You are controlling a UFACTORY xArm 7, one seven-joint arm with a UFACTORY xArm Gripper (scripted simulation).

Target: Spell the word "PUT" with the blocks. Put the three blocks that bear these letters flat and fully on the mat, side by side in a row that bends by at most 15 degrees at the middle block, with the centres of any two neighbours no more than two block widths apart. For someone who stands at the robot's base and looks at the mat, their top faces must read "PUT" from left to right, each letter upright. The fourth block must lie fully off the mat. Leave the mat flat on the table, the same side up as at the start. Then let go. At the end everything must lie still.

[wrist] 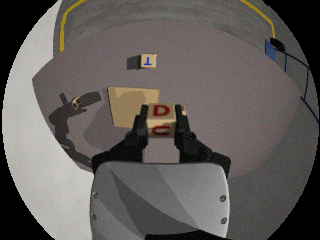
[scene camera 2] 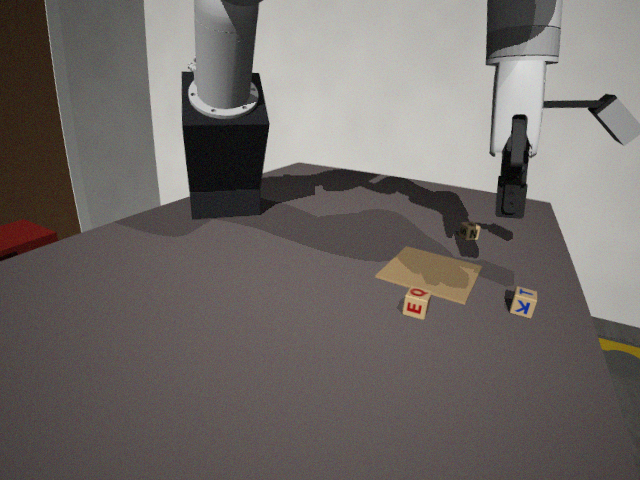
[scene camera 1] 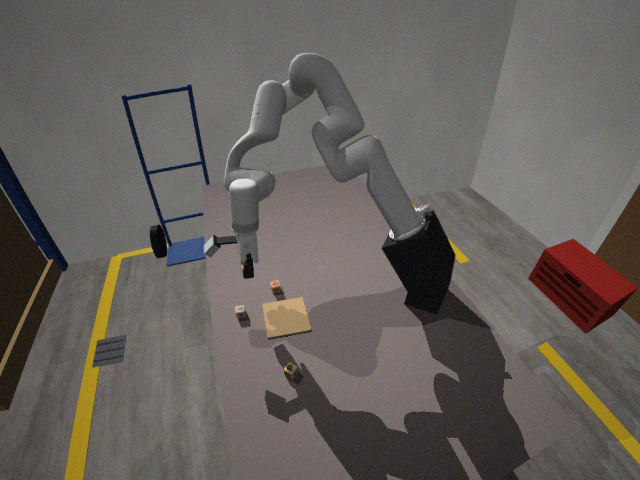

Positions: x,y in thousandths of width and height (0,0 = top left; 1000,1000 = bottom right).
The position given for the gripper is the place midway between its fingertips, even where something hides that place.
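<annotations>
The gripper appears in scene camera 1 (387,570), in scene camera 2 (795,443) and in the wrist view (505,473). A tan mat is part of the scene as well: the mat is visible in scene camera 1 (446,661), in scene camera 2 (701,580) and in the wrist view (395,427).
</annotations>
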